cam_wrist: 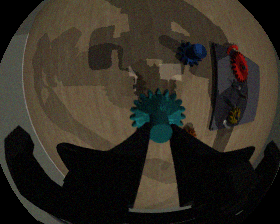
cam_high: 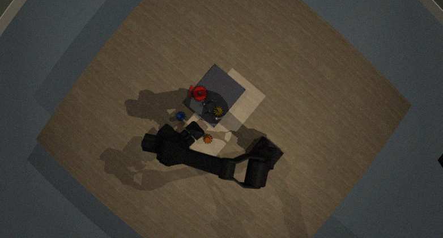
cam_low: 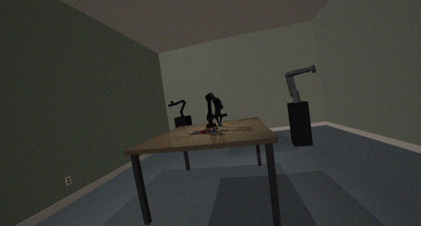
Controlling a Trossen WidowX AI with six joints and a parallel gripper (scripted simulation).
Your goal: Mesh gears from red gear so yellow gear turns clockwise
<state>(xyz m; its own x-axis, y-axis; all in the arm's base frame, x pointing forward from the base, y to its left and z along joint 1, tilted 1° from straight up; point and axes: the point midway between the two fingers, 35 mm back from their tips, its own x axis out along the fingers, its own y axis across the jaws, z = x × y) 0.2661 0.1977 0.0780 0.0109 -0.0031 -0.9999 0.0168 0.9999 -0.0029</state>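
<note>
Now: the grey board 21 cm to the right of my gripper tip, 7 cm below it and 5 cm ahead of it. Round my gripper tip: orange gear 7 cm to the right, 6 cm below, 6 cm behind; then teal gear 1 cm below; then blue gear 9 cm ahead, 6 cm below, 5 cm to the right.
</note>
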